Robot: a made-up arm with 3 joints. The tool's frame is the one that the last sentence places.
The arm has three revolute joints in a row. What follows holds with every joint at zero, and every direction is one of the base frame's.
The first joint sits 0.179 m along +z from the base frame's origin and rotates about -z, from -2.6 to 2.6 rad.
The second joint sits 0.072 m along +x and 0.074 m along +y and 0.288 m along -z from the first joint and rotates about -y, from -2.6 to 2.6 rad.
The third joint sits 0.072 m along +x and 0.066 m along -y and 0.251 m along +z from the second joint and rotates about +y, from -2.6 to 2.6 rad.
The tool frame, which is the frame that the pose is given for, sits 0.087 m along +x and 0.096 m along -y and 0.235 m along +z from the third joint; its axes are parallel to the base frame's.
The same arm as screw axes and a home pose.
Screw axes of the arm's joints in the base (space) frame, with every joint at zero. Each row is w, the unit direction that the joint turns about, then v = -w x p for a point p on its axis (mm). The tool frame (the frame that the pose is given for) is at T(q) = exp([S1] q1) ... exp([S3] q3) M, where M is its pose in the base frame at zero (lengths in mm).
S1 = (0, 0, -1, 0.0, 0.0, 0.0)
S2 = (0, -1, 0, -109.0, 0.0, -72.0)
S3 = (0, 1, 0, -142.0, 0.0, 144.0)
M =
1 0 0 231.0
0 1 0 -88.0
0 0 1 377.0
0 0 0 1
Joint limits (rad, base to tool): -2.6000..2.6000 -2.6000..2.6000 -2.6000..2.6000

